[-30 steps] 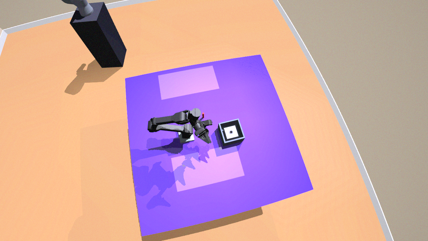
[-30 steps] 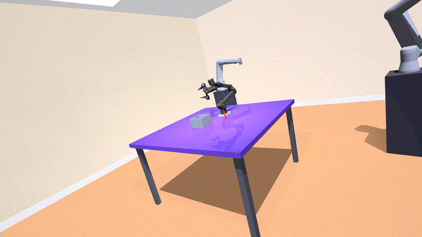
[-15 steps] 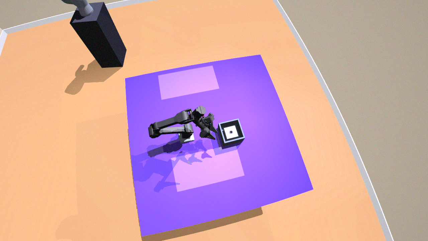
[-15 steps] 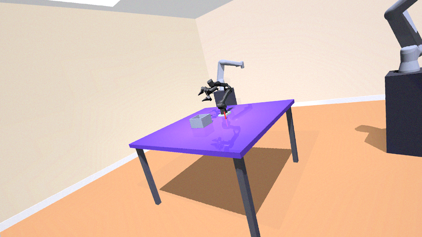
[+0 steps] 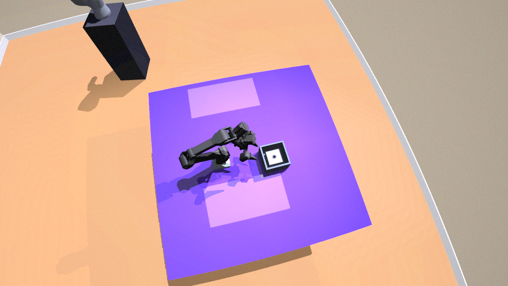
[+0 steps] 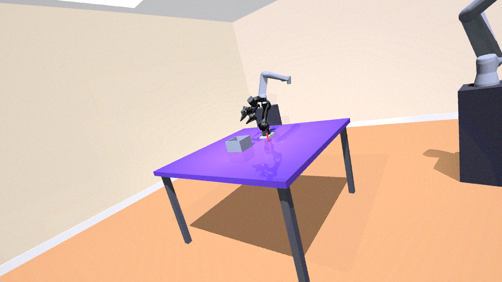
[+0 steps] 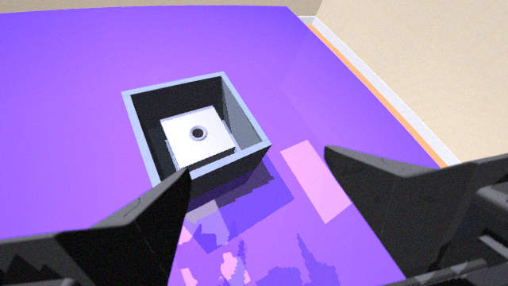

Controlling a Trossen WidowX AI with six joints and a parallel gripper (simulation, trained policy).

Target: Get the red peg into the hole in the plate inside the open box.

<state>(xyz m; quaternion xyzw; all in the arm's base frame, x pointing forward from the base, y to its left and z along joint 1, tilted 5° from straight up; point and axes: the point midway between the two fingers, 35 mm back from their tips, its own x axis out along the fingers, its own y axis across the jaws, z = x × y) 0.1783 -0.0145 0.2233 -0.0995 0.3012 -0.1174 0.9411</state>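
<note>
My gripper tip is 90 mm past the red peg, 170 mm to the right of it and 170 mm above it. Round my gripper tip: grey box: 120 mm ahead, 20 mm to the left, 180 mm below.
</note>
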